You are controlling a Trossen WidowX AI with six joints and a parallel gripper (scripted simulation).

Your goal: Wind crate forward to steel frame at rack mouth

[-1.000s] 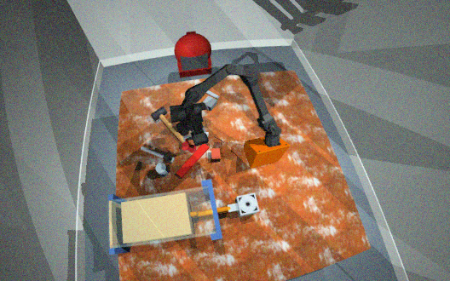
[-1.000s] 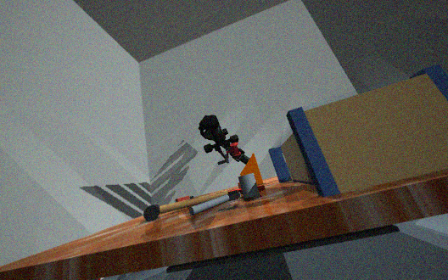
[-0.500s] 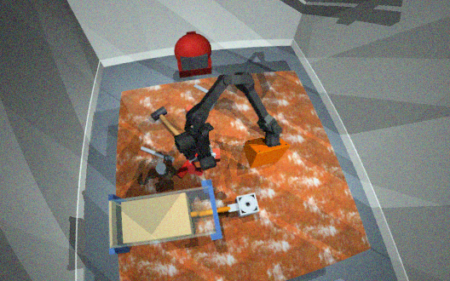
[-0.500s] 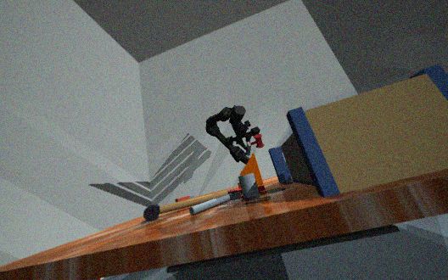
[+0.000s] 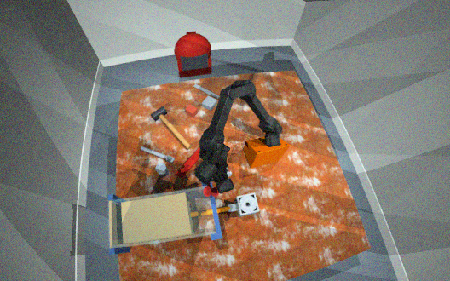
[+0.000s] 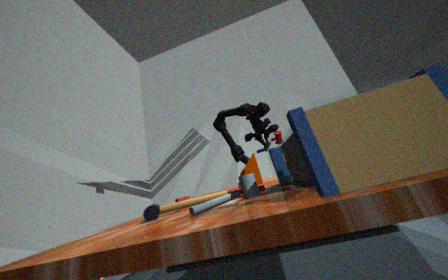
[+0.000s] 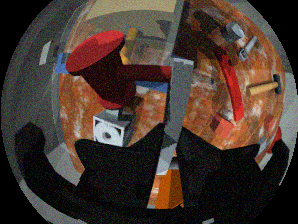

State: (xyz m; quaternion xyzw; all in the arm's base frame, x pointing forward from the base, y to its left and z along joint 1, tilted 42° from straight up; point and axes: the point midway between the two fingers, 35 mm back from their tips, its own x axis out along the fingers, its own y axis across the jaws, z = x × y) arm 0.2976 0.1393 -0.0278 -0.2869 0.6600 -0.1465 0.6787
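My gripper tip is 4 cm short of the red knob, 4 cm to the right of it and 2 cm below it. The rest, counted from my gripper tip: red-knobbed winch handle 1 cm ahead, 1 cm to the left, 1 cm above; blue steel frame 4 cm ahead, 12 cm to the left, 8 cm below; winch 14 cm behind, 11 cm to the left, 15 cm below.
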